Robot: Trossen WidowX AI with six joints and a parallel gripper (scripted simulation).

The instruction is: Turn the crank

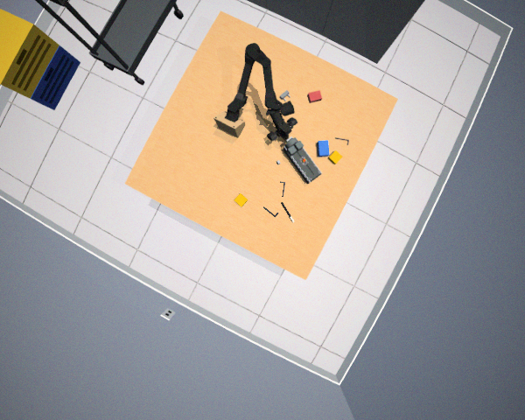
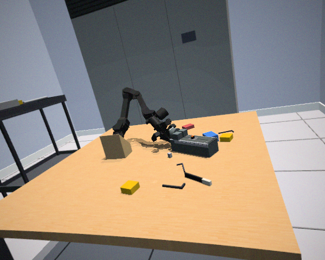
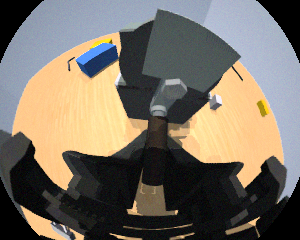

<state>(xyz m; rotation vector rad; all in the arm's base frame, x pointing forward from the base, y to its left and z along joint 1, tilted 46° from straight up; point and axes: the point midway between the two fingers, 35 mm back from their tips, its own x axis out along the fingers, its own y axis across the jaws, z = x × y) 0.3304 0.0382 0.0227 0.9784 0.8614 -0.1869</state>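
Now: the dark crank handle 20 mm behind my gripper tip, 10 mm to the left of it and 30 mm above it. From my gripper tip the other things lie so: small grey cube 10 mm ahead, 140 mm to the right, 20 mm below; blue block 220 mm ahead, 50 mm to the left, 10 mm below; red pointer 140 mm ahead, 90 mm to the right, 50 mm above.
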